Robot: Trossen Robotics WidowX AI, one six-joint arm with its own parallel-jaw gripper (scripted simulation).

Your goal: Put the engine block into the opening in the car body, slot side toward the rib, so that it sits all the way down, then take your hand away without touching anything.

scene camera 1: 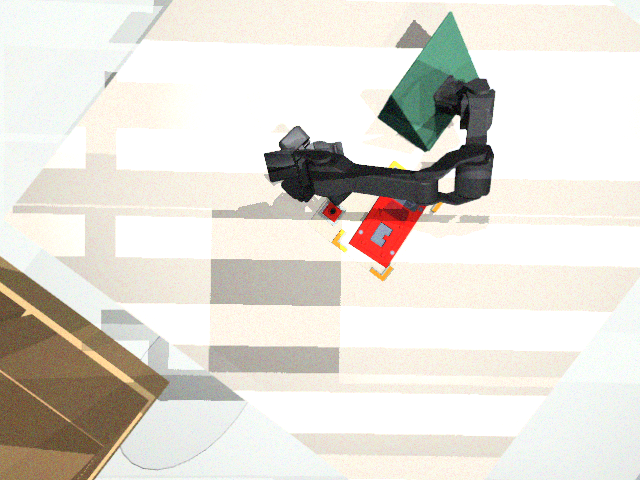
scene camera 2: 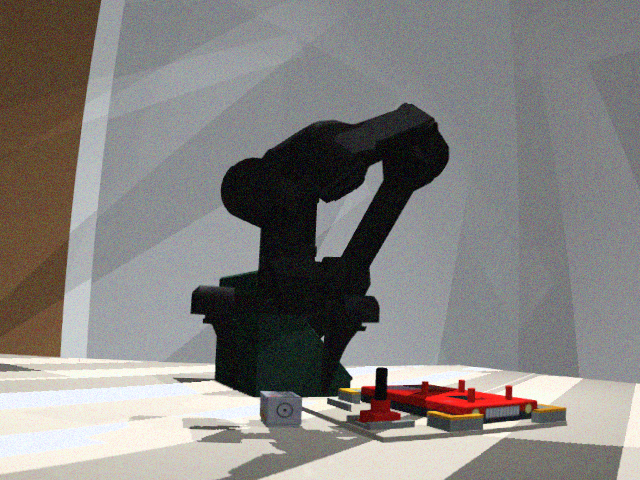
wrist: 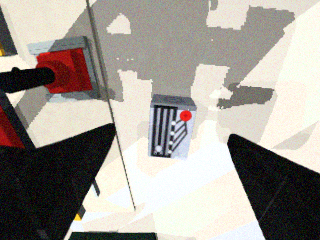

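Gripper [scene camera 2: 280, 391] [scene camera 1: 316, 171] [wrist: 171, 133]: open, holding nothing. Red car body [scene camera 2: 414, 399] [scene camera 1: 388, 223]. Engine block [scene camera 2: 282, 409] [wrist: 171, 121].
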